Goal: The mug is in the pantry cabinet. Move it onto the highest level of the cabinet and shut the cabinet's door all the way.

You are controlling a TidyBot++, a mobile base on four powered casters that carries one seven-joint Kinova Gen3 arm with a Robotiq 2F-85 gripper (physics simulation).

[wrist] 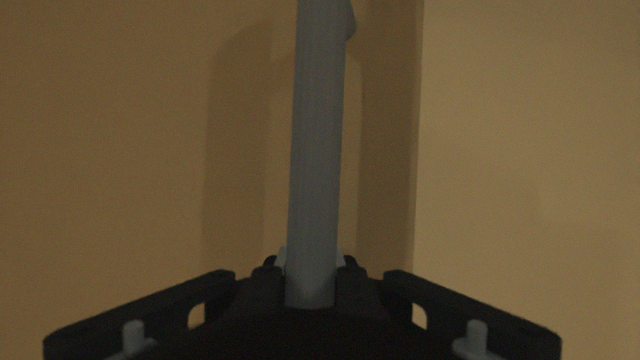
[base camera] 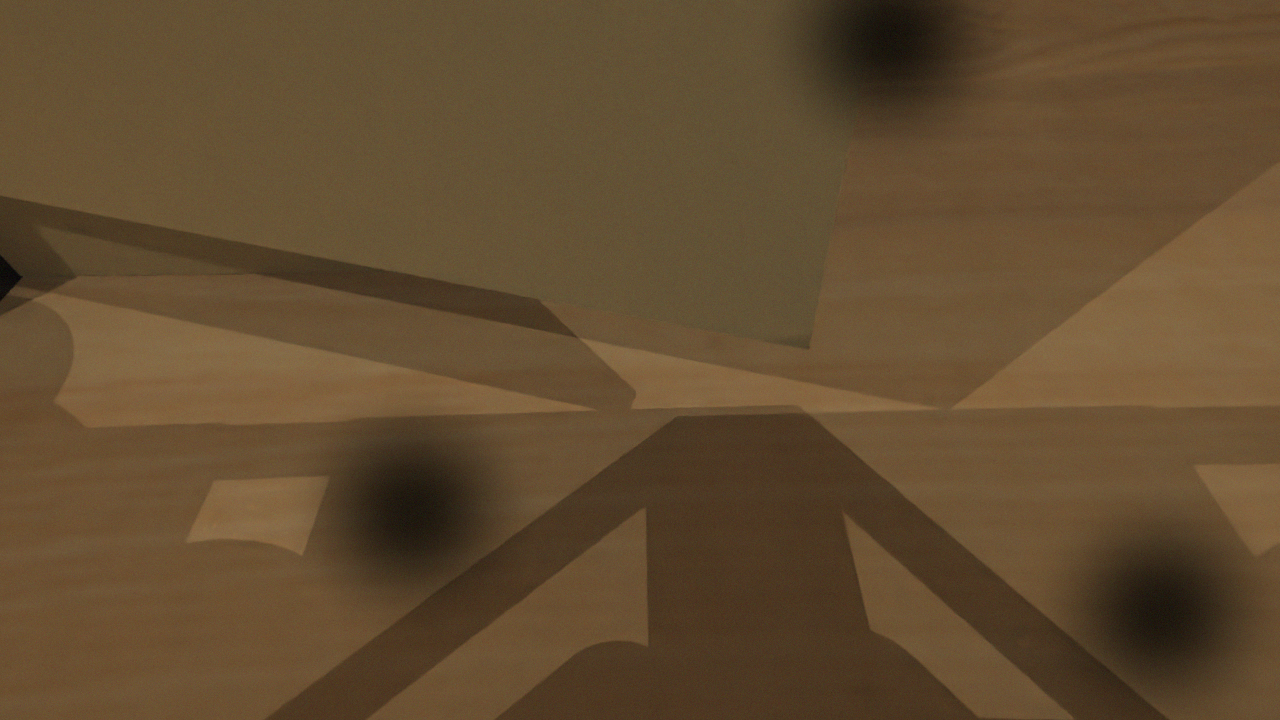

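Observation:
My gripper is shut on the cabinet door's handle, a long grey bar that runs up through the middle of the wrist view. The cabinet door is the tan panel behind the handle, with the handle's shadow on it, and its vertical edge is right of the handle. In the base camera view, a large flat olive-tan panel, which looks like the cabinet door, fills the upper left, its lower corner right of centre. The mug does not show in either view, and the cabinet's levels are hidden.
A lighter tan surface lies beyond the door's edge on the right in the wrist view. The wooden floor shows below and right of the panel, crossed by dark shadows. A small black piece shows at the base view's left edge.

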